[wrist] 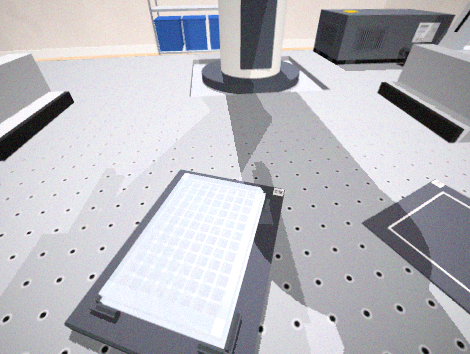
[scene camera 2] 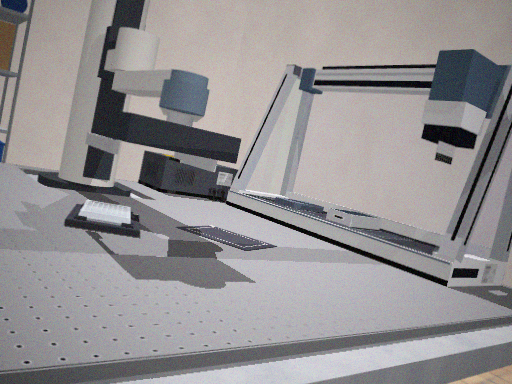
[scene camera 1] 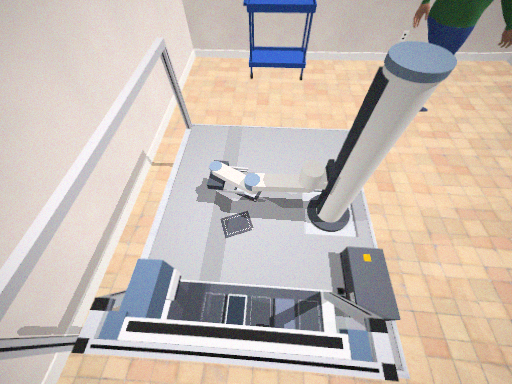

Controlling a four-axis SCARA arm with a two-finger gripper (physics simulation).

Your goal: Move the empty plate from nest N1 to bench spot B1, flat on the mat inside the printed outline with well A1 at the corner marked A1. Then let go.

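Seen in the pictures: gripper, fingertip midpoint: [wrist: 228,72] [scene camera 2: 134,147]; arm's base, origin of the base link: [wrist: 250,77] [scene camera 2: 85,188] [scene camera 1: 327,212].
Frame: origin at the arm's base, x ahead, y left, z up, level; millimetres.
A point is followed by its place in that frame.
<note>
The clear, whitish plate [scene camera 2: 107,212] @[x 532, y -139, z 38 mm] [wrist: 187,250] @[x 514, y -134, z 39 mm] sits flat in the dark nest [scene camera 2: 75,221] @[x 555, y -199, z 23 mm] [wrist: 165,342] @[x 566, y -147, z 25 mm] on the bench. In scene camera 1 the arm hides the plate. The dark mat [scene camera 1: 237,224] @[x 541, y 119, z 14 mm] [scene camera 2: 227,237] @[x 553, y 110, z 15 mm] [wrist: 430,235] @[x 511, y 78, z 15 mm] with its white printed outline lies bare on the bench, apart from the nest; in the wrist view it is at the right, partly cut off. Its small corner label is too blurred to read. My gripper [scene camera 2: 149,152] @[x 502, y -99, z 157 mm] [wrist: 228,72] @[x 502, y -99, z 157 mm] is open and empty, well above the bench, with its fingers wide apart at the left and right of the wrist view.
The arm's column [scene camera 1: 357,150] @[x 56, y 50, z 596 mm] [scene camera 2: 82,100] @[x 39, y -64, z 235 mm] [wrist: 250,40] @[x 77, y -15, z 97 mm] stands behind the nest. A dark grey box [scene camera 1: 370,280] @[x -114, y 403, z 127 mm] [scene camera 2: 175,172] @[x -34, y 290, z 83 mm] [wrist: 380,35] @[x -34, y 354, z 82 mm] stands on the bench. A gantry machine [scene camera 1: 235,332] [scene camera 2: 340,250] borders the bench. A person [scene camera 1: 452,25] stands beyond the bench near a blue cart [scene camera 1: 277,57].
</note>
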